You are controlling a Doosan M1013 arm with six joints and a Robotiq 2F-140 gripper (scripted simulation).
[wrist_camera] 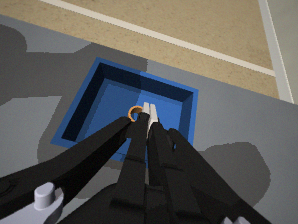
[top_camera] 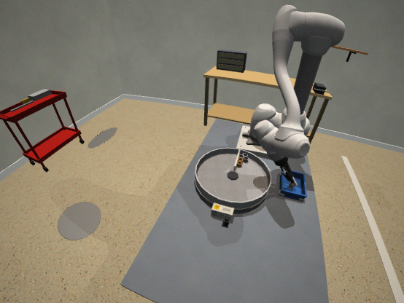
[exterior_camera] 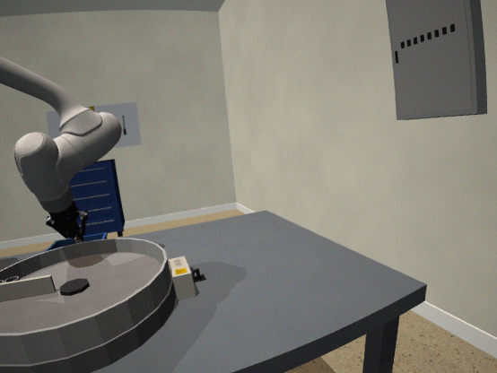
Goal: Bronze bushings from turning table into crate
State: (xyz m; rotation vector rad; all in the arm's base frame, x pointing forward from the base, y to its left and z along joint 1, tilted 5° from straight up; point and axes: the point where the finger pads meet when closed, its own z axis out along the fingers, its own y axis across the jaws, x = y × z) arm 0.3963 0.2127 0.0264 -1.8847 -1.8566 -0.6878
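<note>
Now: the blue crate 4 cm below my hand, 1 cm to the left of it and 1 cm behind it. The rest, counted from my hand: round grey turning table (35 cm to the right, 4 cm ahead, 1 cm below).
</note>
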